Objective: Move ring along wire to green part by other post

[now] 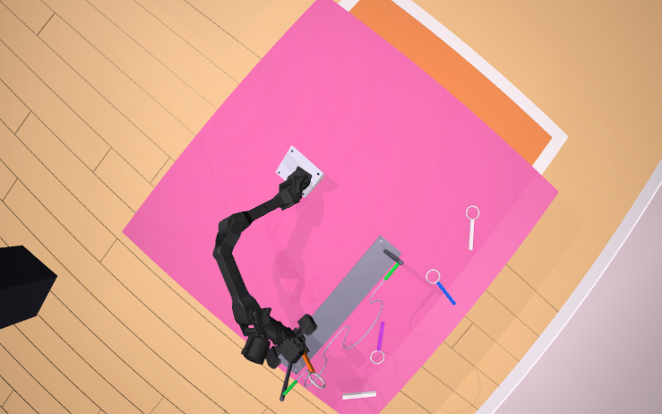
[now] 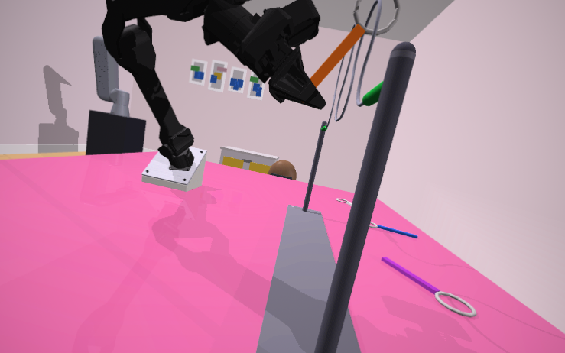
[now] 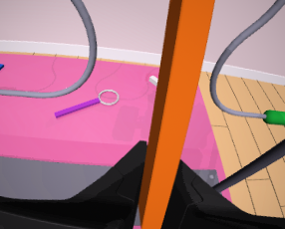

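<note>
My gripper tip is now 20 mm short of the orange-handled ring and 90 mm below it. Round my gripper tip: purple-handled ring: 280 mm ahead, 70 mm to the left, 270 mm below; white bar: 330 mm ahead, 150 mm to the right, 260 mm below.
</note>
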